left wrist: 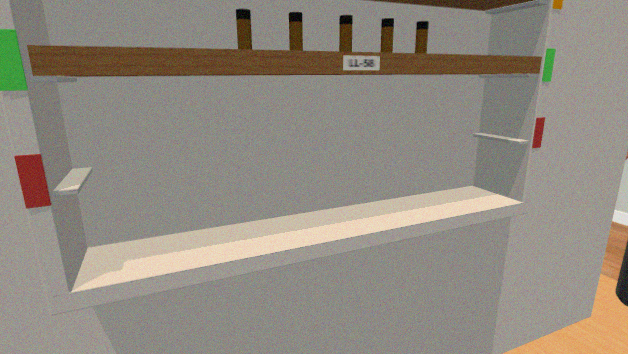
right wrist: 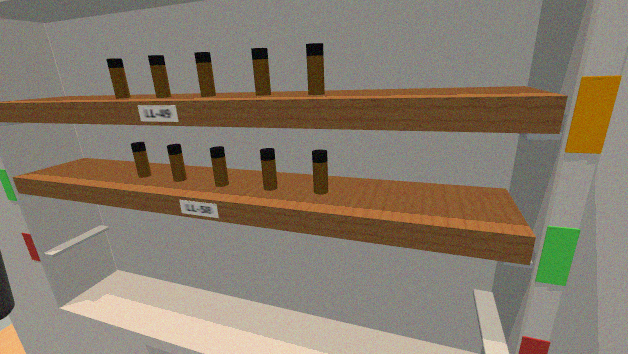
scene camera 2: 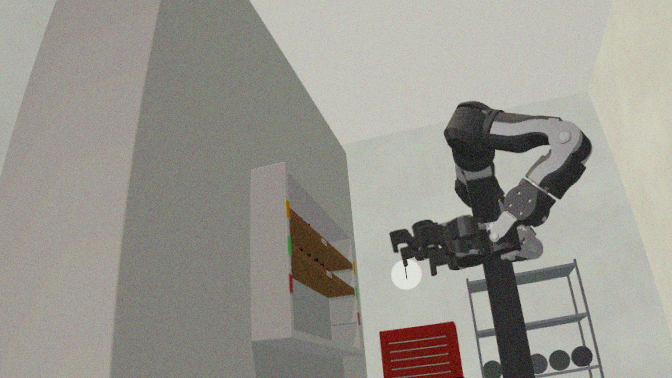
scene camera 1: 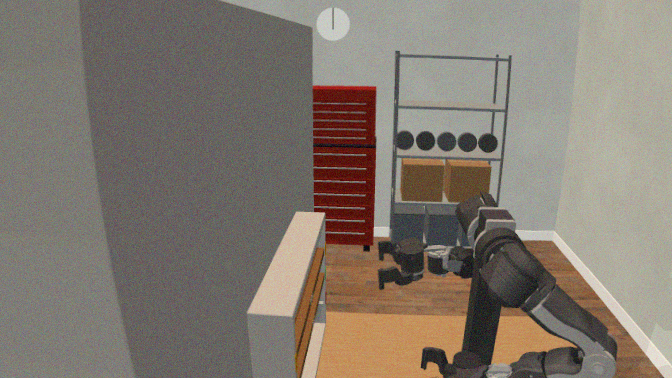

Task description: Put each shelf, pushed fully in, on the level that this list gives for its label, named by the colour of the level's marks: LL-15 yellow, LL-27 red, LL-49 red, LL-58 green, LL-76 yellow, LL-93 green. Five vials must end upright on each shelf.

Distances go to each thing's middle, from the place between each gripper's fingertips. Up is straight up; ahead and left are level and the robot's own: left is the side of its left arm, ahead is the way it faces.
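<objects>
You'd find the cream cabinet (scene camera 2: pixel 272 320) 80 mm below my right hand, and it's 180 mm ahead of that hand and 160 mm to the left of it.
From my left hand, the cream cabinet is 40 mm above, 150 mm to the right and 280 mm ahead.
</objects>
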